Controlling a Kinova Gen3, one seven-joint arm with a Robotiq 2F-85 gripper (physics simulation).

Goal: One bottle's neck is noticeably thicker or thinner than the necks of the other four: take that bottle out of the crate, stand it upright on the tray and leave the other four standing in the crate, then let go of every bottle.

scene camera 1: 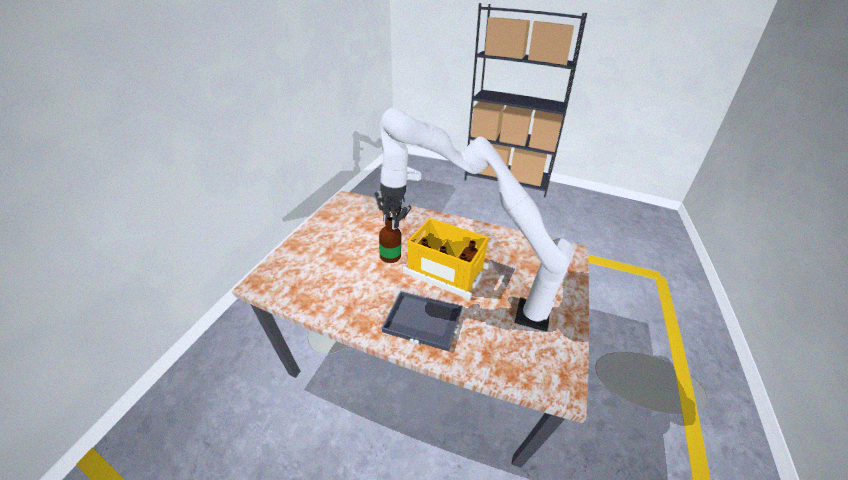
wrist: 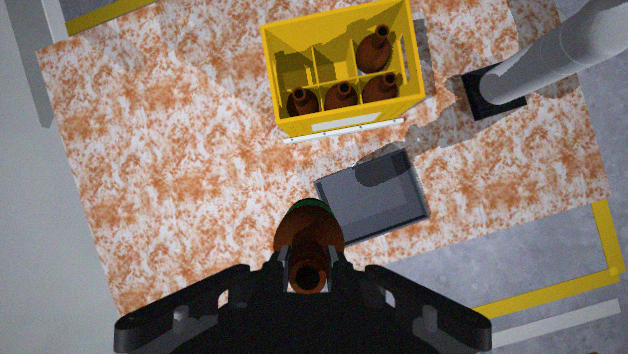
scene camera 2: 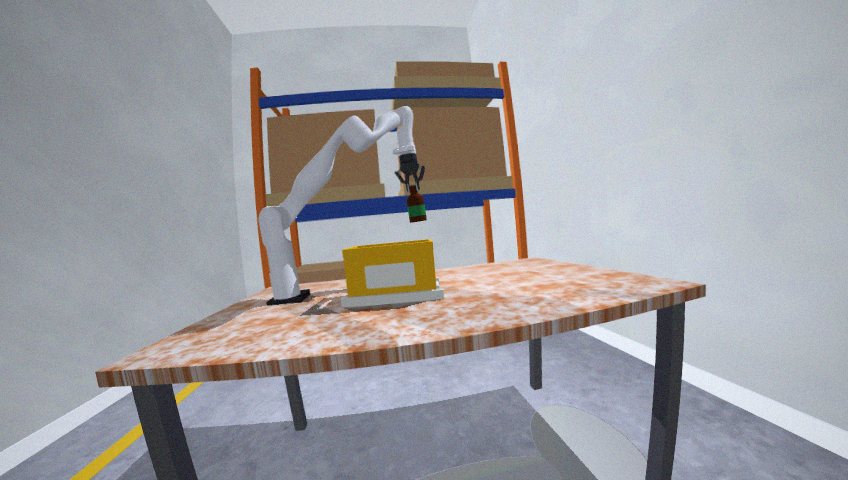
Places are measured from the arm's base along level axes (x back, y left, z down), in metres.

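Where they show: gripper, fingertip midpoint: (scene camera 1: 390,226) (wrist: 308,257) (scene camera 2: 413,192); arm's base at its link origin: (scene camera 1: 534,311) (wrist: 497,87) (scene camera 2: 288,295).
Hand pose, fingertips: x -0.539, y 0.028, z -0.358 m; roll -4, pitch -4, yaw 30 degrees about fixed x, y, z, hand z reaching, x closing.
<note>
Things, the pixels of their top centre, and the offset from my fingertips. "*": a spot on its surface instead. Level surfaces: height alone.
- brown bottle with a green label, top centre: (wrist: 301,279) (scene camera 1: 389,218) (scene camera 2: 413,185) dx -0.004, dy +0.001, dz -0.029 m
- yellow crate at its top centre: (wrist: 341,59) (scene camera 2: 390,243) (scene camera 1: 448,239) dx +0.174, dy -0.218, dz +0.200 m
- dark grey tray at a spot on its surface: (wrist: 385,200) * dx +0.154, dy +0.093, dz +0.370 m
- marbled table at its surface level: dz +0.375 m
My gripper (scene camera 1: 391,222) (scene camera 2: 412,184) (wrist: 308,257) is shut on the neck of a brown bottle with a green label (scene camera 1: 390,237) (scene camera 2: 415,197) (wrist: 308,231). The bottle hangs roughly upright in the air, its base higher than the yellow crate (scene camera 1: 465,279) (scene camera 2: 425,270) (wrist: 299,127). In the wrist view four bottles stand in the crate: one at the back right (wrist: 373,55) and three in the near row, left (wrist: 306,106), middle (wrist: 341,97) and right (wrist: 379,93). The two other back compartments are empty. The dark grey tray (scene camera 1: 416,316) (wrist: 385,200) carries no bottle; it does not show in scene camera 2.
White strips (scene camera 1: 437,283) (scene camera 2: 392,299) (wrist: 345,131) edge the crate's foot on the marbled table (scene camera 1: 309,261) (scene camera 2: 535,297) (wrist: 175,150). The arm's black base (scene camera 1: 531,319) (scene camera 2: 288,299) (wrist: 492,107) stands to the crate's side. The crate walls rise above its dividers. Shelves with boxes stand beyond the table.
</note>
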